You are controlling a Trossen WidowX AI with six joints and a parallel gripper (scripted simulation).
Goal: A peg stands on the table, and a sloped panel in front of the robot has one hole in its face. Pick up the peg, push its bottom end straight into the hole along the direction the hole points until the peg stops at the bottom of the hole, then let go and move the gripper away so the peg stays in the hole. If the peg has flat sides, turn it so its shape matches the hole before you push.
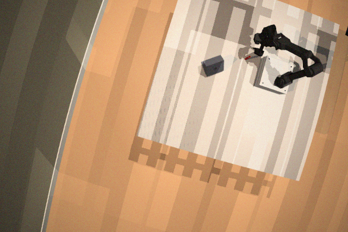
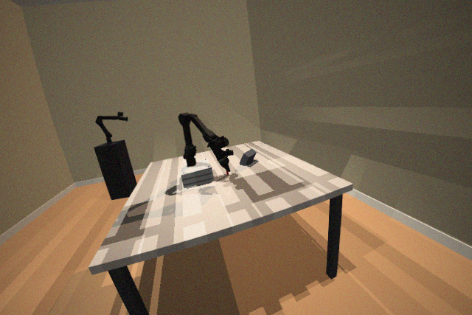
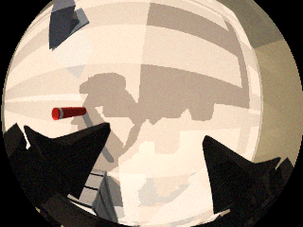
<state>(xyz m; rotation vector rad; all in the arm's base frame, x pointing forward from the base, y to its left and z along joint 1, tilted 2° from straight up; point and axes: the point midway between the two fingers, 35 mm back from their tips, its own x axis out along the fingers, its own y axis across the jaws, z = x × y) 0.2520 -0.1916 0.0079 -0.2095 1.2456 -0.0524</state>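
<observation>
Now: the red peg 110 mm to the left of my gripper tip and 30 mm below it. Also, from my gripper tip: grey sloped panel 270 mm to the left, 200 mm ahead, 40 mm below.
</observation>
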